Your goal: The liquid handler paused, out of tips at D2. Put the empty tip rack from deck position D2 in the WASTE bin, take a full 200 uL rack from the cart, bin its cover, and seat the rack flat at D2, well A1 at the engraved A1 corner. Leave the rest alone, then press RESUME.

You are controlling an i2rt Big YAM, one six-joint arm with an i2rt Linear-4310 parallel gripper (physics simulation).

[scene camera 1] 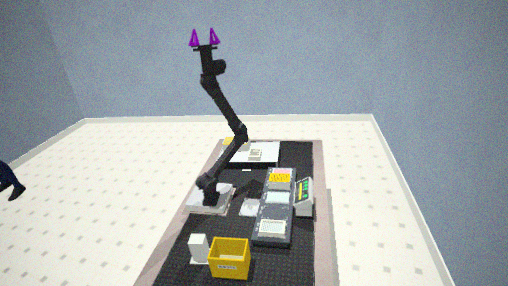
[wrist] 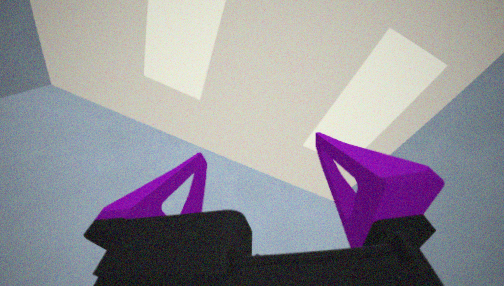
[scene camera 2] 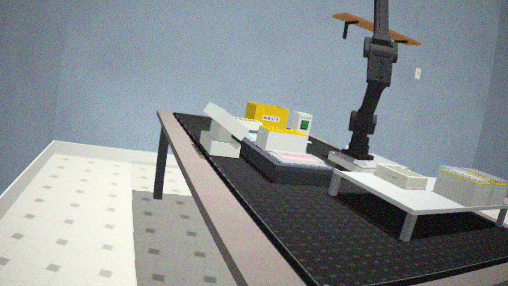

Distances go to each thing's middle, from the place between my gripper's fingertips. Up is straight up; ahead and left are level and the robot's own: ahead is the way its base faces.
Scene:
Right now the yellow WASTE bin (scene camera 1: pixel 221 246) is 920 mm below my hand, 530 mm to the right of it and 110 mm ahead of it.

